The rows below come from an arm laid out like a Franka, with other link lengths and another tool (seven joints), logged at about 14 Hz.
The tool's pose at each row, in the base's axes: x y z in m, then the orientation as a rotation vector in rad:
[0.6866 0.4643 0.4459 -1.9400 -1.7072 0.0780]
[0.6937 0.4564 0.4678 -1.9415 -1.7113 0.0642]
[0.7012 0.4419 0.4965 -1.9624 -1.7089 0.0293]
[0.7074 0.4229 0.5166 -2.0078 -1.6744 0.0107]
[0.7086 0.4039 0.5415 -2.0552 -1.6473 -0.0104]
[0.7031 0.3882 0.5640 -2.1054 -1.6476 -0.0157]
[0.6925 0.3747 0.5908 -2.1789 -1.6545 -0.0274]
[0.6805 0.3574 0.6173 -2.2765 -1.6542 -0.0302]
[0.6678 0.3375 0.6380 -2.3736 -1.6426 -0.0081]
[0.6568 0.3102 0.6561 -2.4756 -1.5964 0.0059]
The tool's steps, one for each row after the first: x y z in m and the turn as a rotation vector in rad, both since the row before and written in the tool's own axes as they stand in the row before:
[0.0007 -0.0028 -0.0242 -0.0090 0.0048 -0.0042]
[-0.0031 -0.0048 -0.0325 -0.0287 0.0124 0.0043]
[-0.0099 -0.0013 -0.0265 -0.0246 0.0108 0.0362]
[-0.0093 -0.0068 -0.0292 -0.0307 0.0067 0.0323]
[-0.0088 -0.0113 -0.0240 -0.0367 -0.0175 0.0209]
[-0.0077 -0.0168 -0.0259 -0.0583 -0.0272 0.0255]
[-0.0128 -0.0154 -0.0273 -0.0684 -0.0397 0.0396]
[-0.0182 -0.0115 -0.0228 -0.0541 -0.0493 0.0469]
[-0.0264 -0.0048 -0.0217 -0.0480 -0.0347 0.0654]

